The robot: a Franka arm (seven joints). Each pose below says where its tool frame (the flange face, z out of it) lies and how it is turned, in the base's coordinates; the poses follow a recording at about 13 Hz.
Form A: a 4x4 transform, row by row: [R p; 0 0 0 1], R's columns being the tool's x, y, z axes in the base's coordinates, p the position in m. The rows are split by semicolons.
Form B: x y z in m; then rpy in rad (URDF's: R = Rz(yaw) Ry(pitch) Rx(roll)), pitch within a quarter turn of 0, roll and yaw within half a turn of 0. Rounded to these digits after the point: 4 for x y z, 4 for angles.
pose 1, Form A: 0.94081 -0.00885 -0.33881 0.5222; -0.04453 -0.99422 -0.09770 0.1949; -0.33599 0.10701 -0.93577 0.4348; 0 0 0 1
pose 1, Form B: 0.5222 0.1949 0.4348 3.0277 0.3427 -0.0473
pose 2, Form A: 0.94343 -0.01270 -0.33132 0.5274; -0.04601 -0.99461 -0.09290 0.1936; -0.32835 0.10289 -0.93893 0.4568; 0 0 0 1
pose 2, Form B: 0.5274 0.1936 0.4568 3.0324 0.3346 -0.0487
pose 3, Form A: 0.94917 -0.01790 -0.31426 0.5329; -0.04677 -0.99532 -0.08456 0.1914; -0.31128 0.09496 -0.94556 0.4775; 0 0 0 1
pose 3, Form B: 0.5329 0.1914 0.4775 3.0415 0.3165 -0.0492
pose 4, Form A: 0.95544 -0.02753 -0.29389 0.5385; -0.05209 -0.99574 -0.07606 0.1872; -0.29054 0.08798 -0.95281 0.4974; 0 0 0 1
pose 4, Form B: 0.5385 0.1872 0.4974 3.0495 0.2948 -0.0545
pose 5, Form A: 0.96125 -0.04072 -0.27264 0.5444; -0.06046 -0.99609 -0.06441 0.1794; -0.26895 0.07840 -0.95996 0.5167; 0 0 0 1
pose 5, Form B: 0.5444 0.1794 0.5167 3.0601 0.2723 -0.0628
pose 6, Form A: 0.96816 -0.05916 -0.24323 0.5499; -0.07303 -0.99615 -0.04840 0.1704; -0.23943 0.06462 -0.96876 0.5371; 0 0 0 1
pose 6, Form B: 0.5499 0.1704 0.5371 3.0750 0.2418 -0.0753
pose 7, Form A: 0.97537 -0.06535 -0.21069 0.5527; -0.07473 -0.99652 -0.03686 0.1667; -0.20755 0.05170 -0.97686 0.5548; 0 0 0 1
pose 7, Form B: 0.5527 0.1667 0.5548 3.0887 0.2091 -0.0765
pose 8, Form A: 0.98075 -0.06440 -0.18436 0.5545; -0.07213 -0.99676 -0.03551 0.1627; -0.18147 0.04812 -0.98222 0.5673; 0 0 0 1
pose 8, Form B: 0.5545 0.1627 0.5673 3.0926 0.1825 -0.0734
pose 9, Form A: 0.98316 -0.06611 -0.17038 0.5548; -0.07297 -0.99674 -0.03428 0.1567; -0.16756 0.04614 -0.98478 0.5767; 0 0 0 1
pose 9, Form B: 0.5548 0.1567 0.5767 3.0948 0.1684 -0.0741
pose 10, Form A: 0.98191 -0.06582 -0.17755 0.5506; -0.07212 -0.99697 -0.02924 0.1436; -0.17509 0.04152 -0.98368 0.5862; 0 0 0 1
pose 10, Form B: 0.5506 0.1436 0.5862 3.0994 0.1760 -0.0733
